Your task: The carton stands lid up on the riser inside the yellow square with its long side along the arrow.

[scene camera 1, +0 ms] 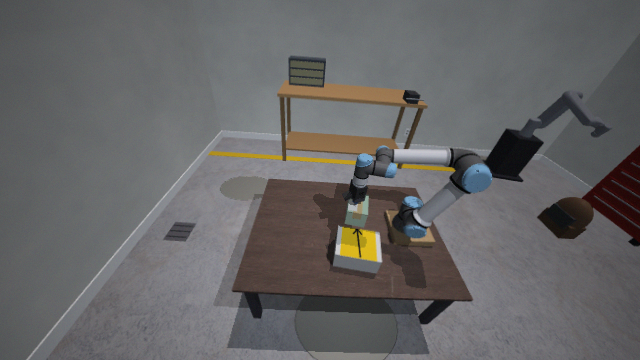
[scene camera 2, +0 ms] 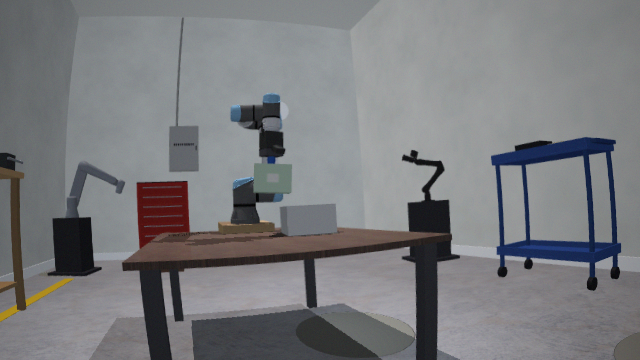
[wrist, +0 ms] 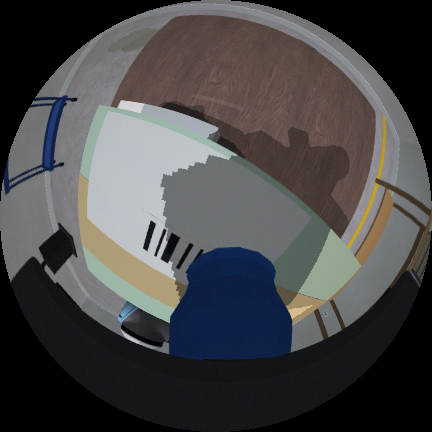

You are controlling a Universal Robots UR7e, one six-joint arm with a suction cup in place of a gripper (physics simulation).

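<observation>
The pale green carton point(scene camera 1: 356, 219) point(scene camera 2: 280, 187) point(wrist: 130, 150) hangs level from my suction cup point(scene camera 1: 357, 201) point(scene camera 2: 271, 160) point(wrist: 231, 260), which is shut on its upper face. That face bears tan tape and a white barcode label. In the first scene view the carton is just behind the riser point(scene camera 1: 356, 263) point(scene camera 2: 311, 220) point(wrist: 175, 119); in the second its bottom is higher than the riser's top. The yellow square point(scene camera 1: 370, 245) on the riser bears a black arrow point(scene camera 1: 359, 245) pointing to the table's back. The carton's long side looks roughly along the arrow. The cup hides part of the label.
The riser stands on the brown table point(scene camera 1: 285, 270) point(scene camera 2: 200, 252) point(wrist: 225, 60). The arm's wooden base plate point(scene camera 1: 424, 242) point(scene camera 2: 267, 227) is right of the riser in the first scene view. A wooden shelf bench point(scene camera 1: 350, 93) stands behind the table, and a blue cart point(scene camera 2: 555, 152) stands apart.
</observation>
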